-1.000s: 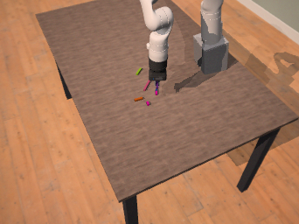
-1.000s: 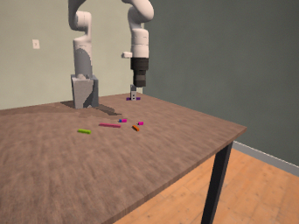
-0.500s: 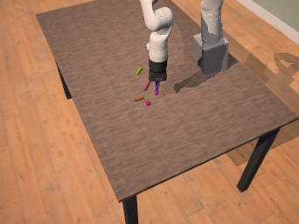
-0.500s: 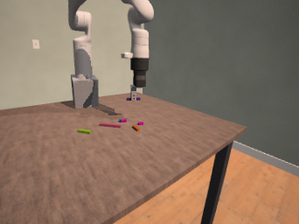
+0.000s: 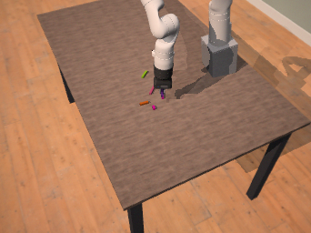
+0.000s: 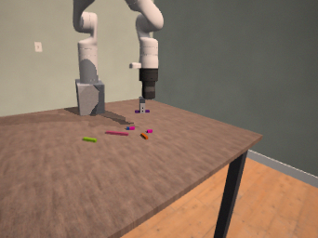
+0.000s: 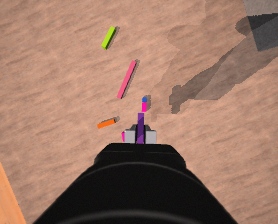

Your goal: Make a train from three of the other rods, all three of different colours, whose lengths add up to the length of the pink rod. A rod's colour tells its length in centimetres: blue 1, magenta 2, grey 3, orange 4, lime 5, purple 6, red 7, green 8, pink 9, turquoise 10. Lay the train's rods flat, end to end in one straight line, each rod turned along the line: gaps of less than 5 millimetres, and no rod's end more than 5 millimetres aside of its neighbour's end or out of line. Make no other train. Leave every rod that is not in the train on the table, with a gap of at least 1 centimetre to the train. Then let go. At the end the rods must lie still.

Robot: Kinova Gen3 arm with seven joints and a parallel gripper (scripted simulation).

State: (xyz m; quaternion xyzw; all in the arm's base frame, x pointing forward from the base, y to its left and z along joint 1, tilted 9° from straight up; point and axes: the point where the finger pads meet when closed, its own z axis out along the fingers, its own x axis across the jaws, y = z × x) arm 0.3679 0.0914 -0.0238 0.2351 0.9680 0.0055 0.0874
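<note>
The blue rod lies 9 cm below my hand, 5 cm to the right of it and 3 cm behind it. The rest, counted from my hand: purple rod 1 cm below; then orange rod 9 cm below, 7 cm ahead, 4 cm to the right; then pink rod 11 cm to the right, 9 cm below, 2 cm behind.
</note>
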